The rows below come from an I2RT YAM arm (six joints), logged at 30 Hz.
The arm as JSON. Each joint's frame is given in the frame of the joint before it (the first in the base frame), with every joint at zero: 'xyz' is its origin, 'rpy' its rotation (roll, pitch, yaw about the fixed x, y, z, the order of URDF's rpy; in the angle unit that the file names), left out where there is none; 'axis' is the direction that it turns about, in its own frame. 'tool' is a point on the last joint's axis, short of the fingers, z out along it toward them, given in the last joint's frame.
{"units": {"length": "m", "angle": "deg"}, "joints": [
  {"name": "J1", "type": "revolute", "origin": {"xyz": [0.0, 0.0, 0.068]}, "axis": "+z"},
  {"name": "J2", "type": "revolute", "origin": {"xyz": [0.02, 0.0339, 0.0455]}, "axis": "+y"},
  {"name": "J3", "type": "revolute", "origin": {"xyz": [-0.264, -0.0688, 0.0]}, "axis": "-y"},
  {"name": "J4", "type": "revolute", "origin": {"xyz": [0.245, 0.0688, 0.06]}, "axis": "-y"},
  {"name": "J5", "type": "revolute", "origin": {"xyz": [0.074, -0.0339, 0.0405]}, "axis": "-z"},
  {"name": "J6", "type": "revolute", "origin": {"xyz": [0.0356, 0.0, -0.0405]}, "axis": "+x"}
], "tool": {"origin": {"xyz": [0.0, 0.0, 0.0], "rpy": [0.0, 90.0, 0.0]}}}
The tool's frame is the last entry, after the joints.
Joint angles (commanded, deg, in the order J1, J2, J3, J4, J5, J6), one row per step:
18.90, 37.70, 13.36, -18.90, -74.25, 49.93
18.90, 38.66, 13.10, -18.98, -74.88, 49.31
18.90, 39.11, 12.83, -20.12, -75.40, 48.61
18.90, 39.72, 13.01, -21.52, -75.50, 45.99
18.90, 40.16, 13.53, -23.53, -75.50, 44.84
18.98, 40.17, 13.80, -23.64, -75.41, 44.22
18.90, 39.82, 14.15, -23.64, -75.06, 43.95
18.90, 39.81, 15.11, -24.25, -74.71, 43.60
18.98, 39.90, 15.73, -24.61, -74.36, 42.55
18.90, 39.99, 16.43, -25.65, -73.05, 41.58
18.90, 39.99, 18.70, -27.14, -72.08, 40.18
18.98, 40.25, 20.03, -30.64, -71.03, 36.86
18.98, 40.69, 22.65, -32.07, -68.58, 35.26
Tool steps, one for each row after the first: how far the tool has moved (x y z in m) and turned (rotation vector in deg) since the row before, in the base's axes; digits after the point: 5 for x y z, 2 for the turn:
0.00007, 0.00013, -0.00290, 0.07, 0.77, 0.57
-0.00145, -0.00041, -0.00315, -0.15, 1.20, 0.49
-0.00059, -0.00019, -0.00143, -0.12, -0.79, 0.55
-0.00069, -0.00024, 0.00007, -0.44, 0.71, 0.22
0.00036, 0.00028, 0.00125, 0.08, -0.76, 0.14
0.00062, -0.00002, 0.00227, 0.02, -1.01, -0.25
0.00130, 0.00038, 0.00433, -0.08, -0.77, -0.16
0.00089, 0.00042, 0.00262, -0.04, -1.26, 0.06
0.00091, -0.00011, 0.00196, -0.94, -0.85, -0.73
0.00266, 0.00072, 0.01020, -0.27, -2.33, -0.32
-0.00099, -0.00037, 0.00278, -1.17, -1.16, 0.20
0.00395, 0.00080, 0.01071, -1.39, -2.86, -1.13

